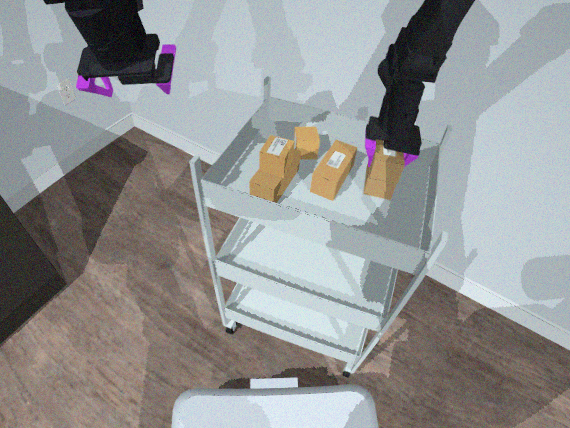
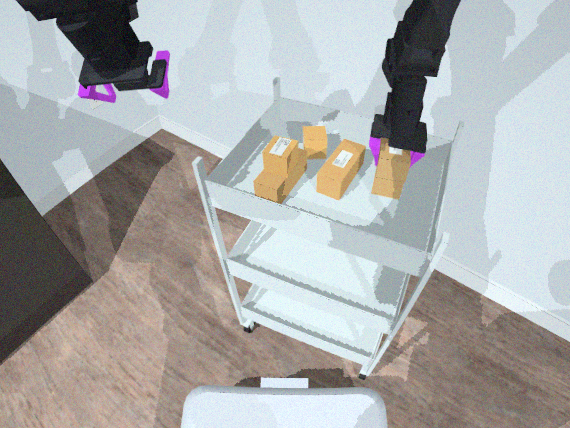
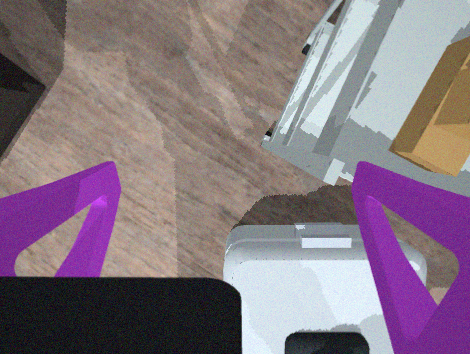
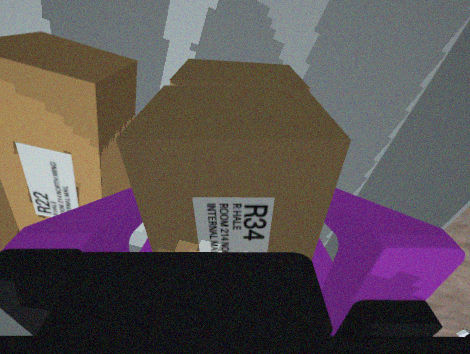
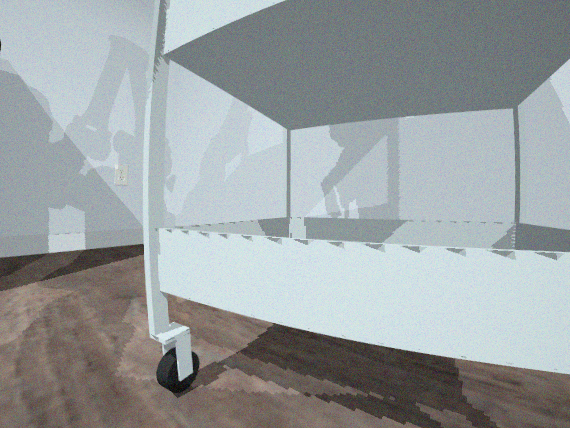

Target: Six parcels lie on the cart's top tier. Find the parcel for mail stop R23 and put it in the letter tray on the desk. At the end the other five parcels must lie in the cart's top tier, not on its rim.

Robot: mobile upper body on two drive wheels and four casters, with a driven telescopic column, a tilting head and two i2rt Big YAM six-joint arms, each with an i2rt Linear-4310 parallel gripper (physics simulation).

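Frame: origin at the left arm's base, x ahead, y left, z up, level; metres.
Seen in the pictures: left gripper, fingertip midpoint: (image 1: 139,92) (image 2: 140,97) (image 3: 236,175); right gripper, fingertip midpoint: (image 1: 383,168) (image 2: 391,166).
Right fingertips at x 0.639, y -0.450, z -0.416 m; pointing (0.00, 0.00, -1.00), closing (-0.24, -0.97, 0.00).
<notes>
A point is followed by its place in that frame.
My right gripper (image 1: 388,165) @(x 0.639, y -0.450, z -0.416 m) (image 2: 396,163) @(x 0.639, y -0.450, z -0.416 m) (image 4: 234,177) @(x 0.639, y -0.450, z -0.416 m) is shut on the R34 parcel (image 1: 387,162) @(x 0.600, y -0.436, z -0.367 m) (image 2: 394,165) @(x 0.599, y -0.441, z -0.377 m) (image 4: 232,165) @(x 0.679, y -0.459, z -0.364 m), which is over another parcel (image 1: 380,187) @(x 0.600, y -0.439, z -0.435 m) (image 2: 387,187) @(x 0.600, y -0.439, z -0.437 m) (image 4: 237,72) @(x 0.687, y -0.463, z -0.436 m). The R22 parcel (image 1: 332,172) @(x 0.618, y -0.336, z -0.412 m) (image 2: 340,172) @(x 0.616, y -0.342, z -0.412 m) (image 4: 50,115) @(x 0.694, y -0.378, z -0.412 m) lies to its left. Farther left, a labelled parcel (image 1: 274,160) @(x 0.608, y -0.220, z -0.375 m) (image 2: 276,160) @(x 0.608, y -0.218, z -0.375 m) sits on another parcel (image 1: 265,185) @(x 0.580, y -0.203, z -0.413 m) (image 2: 270,186) @(x 0.577, y -0.207, z -0.412 m). A small parcel (image 1: 306,142) @(x 0.718, y -0.294, z -0.415 m) (image 2: 315,142) @(x 0.718, y -0.297, z -0.417 m) stands behind; its label is not seen. Other labels are unreadable. All are within the cart's top tier (image 1: 380,245) @(x 0.441, y -0.397, z -0.417 m) (image 2: 380,245) @(x 0.442, y -0.395, z -0.416 m). My left gripper (image 1: 136,93) @(x 0.596, y 0.001, z -0.217 m) (image 2: 137,98) @(x 0.596, y 0.001, z -0.217 m) (image 3: 236,175) @(x 0.596, y 0.001, z -0.217 m) is open and empty. R23 and the letter tray do not show.
The cart has two lower tiers and upright corner posts (image 1: 203,215) @(x 0.572, y -0.078, z -0.490 m) (image 5: 155,200) @(x 0.578, y -0.081, z -0.897 m). A wall stands behind it. A dark block (image 1: 25,270) @(x 0.655, y 0.598, z -0.865 m) (image 2: 35,270) @(x 0.616, y 0.627, z -0.828 m) is at the left edge. The robot's pale base (image 1: 275,410) @(x 0.259, y -0.225, z -0.867 m) (image 2: 285,410) @(x 0.258, y -0.230, z -0.867 m) is at the bottom.
</notes>
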